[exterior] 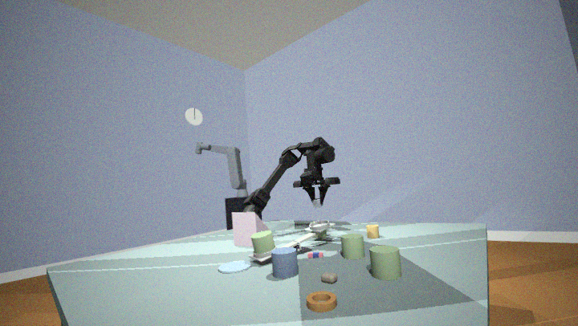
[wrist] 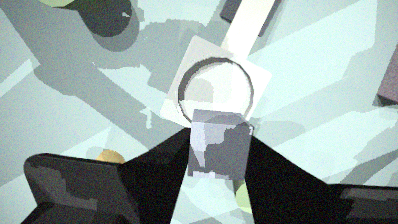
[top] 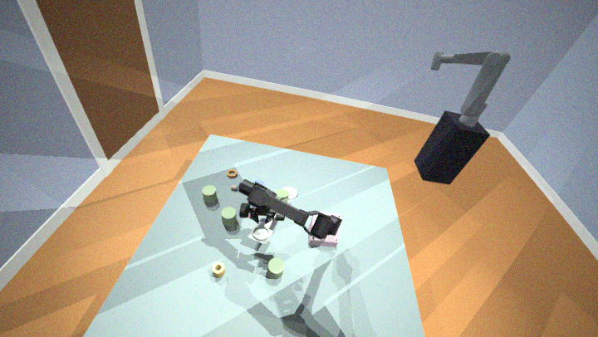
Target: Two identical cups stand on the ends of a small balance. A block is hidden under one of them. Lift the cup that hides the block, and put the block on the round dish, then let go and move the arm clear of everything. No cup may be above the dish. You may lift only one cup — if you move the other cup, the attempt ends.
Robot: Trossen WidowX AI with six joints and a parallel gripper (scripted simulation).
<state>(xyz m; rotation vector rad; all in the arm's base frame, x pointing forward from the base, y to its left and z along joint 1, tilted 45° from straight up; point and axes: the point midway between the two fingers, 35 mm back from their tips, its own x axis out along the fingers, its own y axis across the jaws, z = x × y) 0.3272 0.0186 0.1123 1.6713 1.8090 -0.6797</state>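
Now: the pale round dish 340 mm to the right of my gripper tip, 160 mm below it and 120 mm behind it. The rest, counted from my gripper tip: small balance: 120 mm to the right, 120 mm below, 30 mm behind; then grey block: 10 mm above; then red-and-blue eraser: 160 mm below, 140 mm to the right, 60 mm ahead.
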